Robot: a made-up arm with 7 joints. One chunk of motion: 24 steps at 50 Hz.
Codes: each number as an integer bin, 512 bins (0 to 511) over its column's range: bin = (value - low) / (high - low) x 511, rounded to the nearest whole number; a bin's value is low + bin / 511 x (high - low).
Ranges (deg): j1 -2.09..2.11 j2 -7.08..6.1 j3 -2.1..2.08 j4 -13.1..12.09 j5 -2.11..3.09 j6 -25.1..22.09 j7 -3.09..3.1
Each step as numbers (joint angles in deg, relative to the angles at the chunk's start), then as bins.
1 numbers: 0.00 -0.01 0.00 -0.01 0.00 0.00 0.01
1 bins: 254 274 257 266 207 272 256
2 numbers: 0.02 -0.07 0.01 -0.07 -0.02 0.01 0.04
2 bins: 257 272 258 264 205 272 258
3 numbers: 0.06 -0.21 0.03 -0.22 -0.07 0.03 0.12
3 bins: 262 266 260 261 200 272 265
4 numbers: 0.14 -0.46 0.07 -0.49 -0.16 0.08 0.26
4 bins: 271 257 265 256 192 273 277
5 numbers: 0.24 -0.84 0.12 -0.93 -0.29 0.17 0.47
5 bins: 283 242 271 247 179 274 294
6 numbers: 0.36 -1.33 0.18 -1.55 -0.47 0.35 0.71
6 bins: 298 223 279 234 161 276 314
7 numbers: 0.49 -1.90 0.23 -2.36 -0.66 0.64 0.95
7 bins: 314 201 285 218 142 279 334
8 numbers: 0.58 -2.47 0.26 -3.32 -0.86 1.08 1.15
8 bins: 325 179 289 198 123 283 350
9 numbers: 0.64 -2.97 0.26 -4.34 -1.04 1.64 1.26
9 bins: 332 159 289 178 105 290 359
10 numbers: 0.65 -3.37 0.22 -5.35 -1.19 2.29 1.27
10 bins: 333 144 284 157 90 297 360
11 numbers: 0.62 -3.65 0.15 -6.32 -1.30 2.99 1.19
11 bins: 330 133 275 138 80 304 353
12 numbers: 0.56 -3.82 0.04 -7.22 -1.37 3.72 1.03
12 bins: 322 126 262 119 73 312 340
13 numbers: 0.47 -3.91 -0.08 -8.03 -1.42 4.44 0.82
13 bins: 311 123 247 103 68 320 323
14 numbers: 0.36 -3.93 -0.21 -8.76 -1.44 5.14 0.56
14 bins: 298 122 231 88 66 327 301
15 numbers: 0.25 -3.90 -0.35 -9.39 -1.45 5.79 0.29
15 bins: 285 123 214 75 65 334 279
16 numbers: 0.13 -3.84 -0.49 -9.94 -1.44 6.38 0.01
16 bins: 270 126 197 64 66 341 256
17 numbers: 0.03 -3.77 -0.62 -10.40 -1.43 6.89 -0.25
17 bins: 258 128 181 55 67 346 234
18 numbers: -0.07 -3.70 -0.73 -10.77 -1.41 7.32 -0.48
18 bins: 246 131 167 47 69 351 215
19 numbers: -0.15 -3.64 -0.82 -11.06 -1.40 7.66 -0.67
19 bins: 236 133 156 41 70 355 200
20 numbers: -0.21 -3.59 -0.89 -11.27 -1.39 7.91 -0.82
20 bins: 229 135 148 37 71 357 187
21 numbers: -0.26 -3.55 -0.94 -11.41 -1.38 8.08 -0.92
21 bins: 223 137 142 34 72 359 179
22 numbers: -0.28 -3.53 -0.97 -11.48 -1.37 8.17 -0.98
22 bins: 220 138 138 33 73 360 174
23 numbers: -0.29 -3.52 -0.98 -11.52 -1.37 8.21 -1.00
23 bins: 219 138 137 32 73 361 173
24 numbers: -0.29 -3.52 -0.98 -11.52 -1.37 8.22 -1.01
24 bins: 219 138 137 32 73 361 172
